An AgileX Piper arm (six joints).
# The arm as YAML. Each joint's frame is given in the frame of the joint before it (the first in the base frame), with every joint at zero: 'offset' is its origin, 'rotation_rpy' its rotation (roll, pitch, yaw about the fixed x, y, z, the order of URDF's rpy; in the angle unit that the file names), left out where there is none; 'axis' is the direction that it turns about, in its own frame. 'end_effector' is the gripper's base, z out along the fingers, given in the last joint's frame.
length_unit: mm
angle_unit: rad
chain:
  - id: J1
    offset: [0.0, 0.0, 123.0]
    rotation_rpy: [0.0, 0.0, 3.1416]
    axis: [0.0, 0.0, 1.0]
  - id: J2
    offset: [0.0, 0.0, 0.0]
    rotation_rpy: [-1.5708, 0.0, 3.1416]
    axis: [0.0, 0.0, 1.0]
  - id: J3
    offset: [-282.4, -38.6, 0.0]
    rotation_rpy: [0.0, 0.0, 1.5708]
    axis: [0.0, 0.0, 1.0]
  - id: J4
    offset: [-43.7, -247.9, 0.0]
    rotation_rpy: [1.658, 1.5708, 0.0]
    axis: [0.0, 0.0, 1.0]
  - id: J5
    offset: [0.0, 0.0, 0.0]
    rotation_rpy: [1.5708, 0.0, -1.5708]
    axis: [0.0, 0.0, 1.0]
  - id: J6
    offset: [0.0, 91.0, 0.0]
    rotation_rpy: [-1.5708, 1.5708, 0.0]
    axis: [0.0, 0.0, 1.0]
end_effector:
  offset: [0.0, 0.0, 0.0]
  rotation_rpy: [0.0, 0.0, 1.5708]
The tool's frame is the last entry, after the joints.
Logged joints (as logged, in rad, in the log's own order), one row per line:
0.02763 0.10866 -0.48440 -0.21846 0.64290 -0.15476
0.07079 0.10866 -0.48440 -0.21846 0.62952 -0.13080
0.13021 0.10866 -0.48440 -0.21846 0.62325 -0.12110
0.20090 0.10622 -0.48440 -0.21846 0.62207 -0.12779
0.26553 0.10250 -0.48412 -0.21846 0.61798 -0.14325
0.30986 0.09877 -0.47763 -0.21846 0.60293 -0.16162
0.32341 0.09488 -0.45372 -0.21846 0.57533 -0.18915
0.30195 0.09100 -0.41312 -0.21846 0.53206 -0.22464
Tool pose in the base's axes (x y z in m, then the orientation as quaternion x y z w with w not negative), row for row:
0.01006 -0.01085 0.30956 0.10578 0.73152 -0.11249 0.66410
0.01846 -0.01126 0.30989 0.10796 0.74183 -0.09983 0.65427
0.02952 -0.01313 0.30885 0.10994 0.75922 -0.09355 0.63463
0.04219 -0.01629 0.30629 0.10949 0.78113 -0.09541 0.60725
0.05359 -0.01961 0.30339 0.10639 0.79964 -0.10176 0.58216
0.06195 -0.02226 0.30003 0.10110 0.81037 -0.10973 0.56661
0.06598 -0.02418 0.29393 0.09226 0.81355 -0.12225 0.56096
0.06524 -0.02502 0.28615 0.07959 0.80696 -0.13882 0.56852
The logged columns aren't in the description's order. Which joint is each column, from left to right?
Columns, left to right: J2, J6, J3, J1, J5, J4.
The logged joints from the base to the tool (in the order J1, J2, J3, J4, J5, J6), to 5 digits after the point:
-0.21846 0.02763 -0.48440 -0.15476 0.64290 0.10866
-0.21846 0.07079 -0.48440 -0.13080 0.62952 0.10866
-0.21846 0.13021 -0.48440 -0.12110 0.62325 0.10866
-0.21846 0.20090 -0.48440 -0.12779 0.62207 0.10622
-0.21846 0.26553 -0.48412 -0.14325 0.61798 0.10250
-0.21846 0.30986 -0.47763 -0.16162 0.60293 0.09877
-0.21846 0.32341 -0.45372 -0.18915 0.57533 0.09488
-0.21846 0.30195 -0.41312 -0.22464 0.53206 0.09100

